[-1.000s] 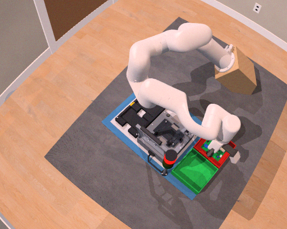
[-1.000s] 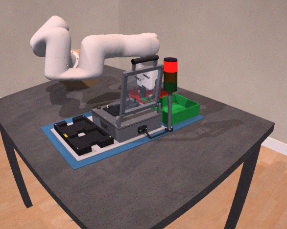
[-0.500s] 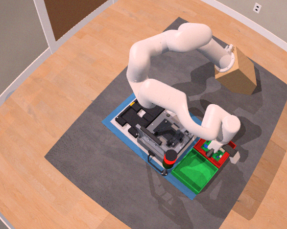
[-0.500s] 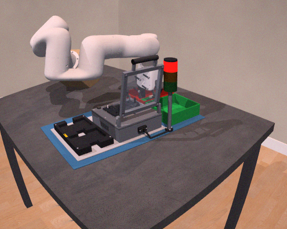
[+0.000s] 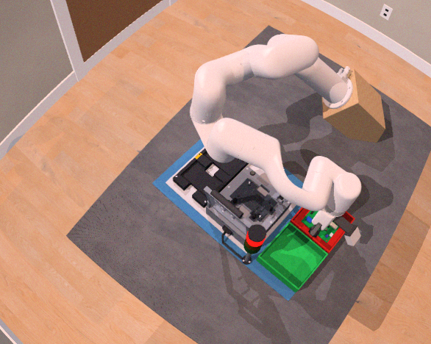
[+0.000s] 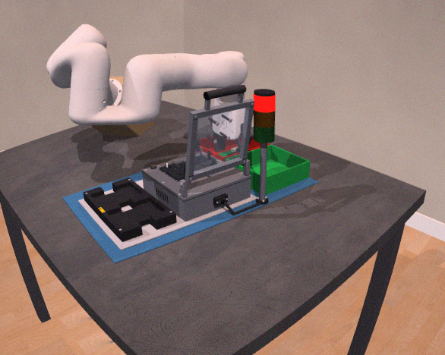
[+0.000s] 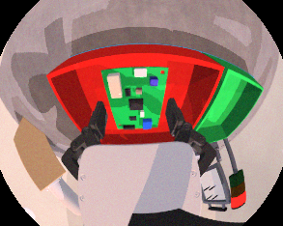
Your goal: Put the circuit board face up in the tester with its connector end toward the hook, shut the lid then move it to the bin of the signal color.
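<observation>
Now: the red bin right at my hand. Round my hand: green circuit board: 10 mm below; then green bin: 150 mm ahead, 20 mm to the right; then black latch hook: 150 mm to the right, 70 mm above, 30 mm ahead.
</observation>
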